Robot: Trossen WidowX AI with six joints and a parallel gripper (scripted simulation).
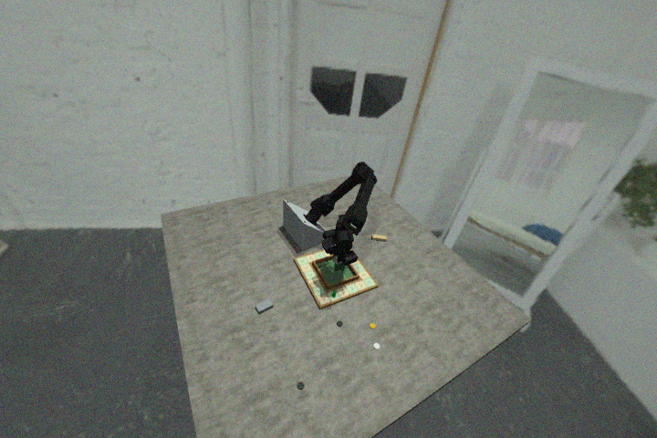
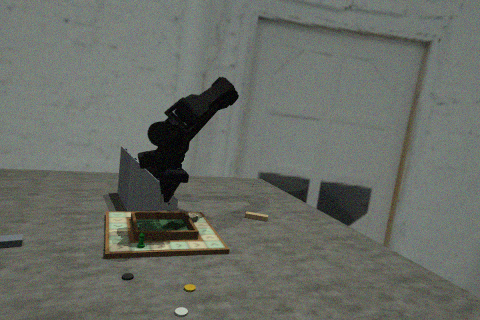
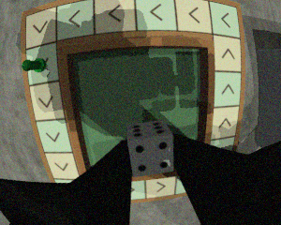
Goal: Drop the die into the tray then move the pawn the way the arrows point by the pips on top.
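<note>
Now: the green pawn 120 mm ahead of my gripper tip, 50 mm to the right of it and 60 mm below it. Round my gripper tip: green dice tray (80 mm below); then white die (right at my gripper tip); then grey block (80 mm ahead, 330 mm to the right, 80 mm below).
</note>
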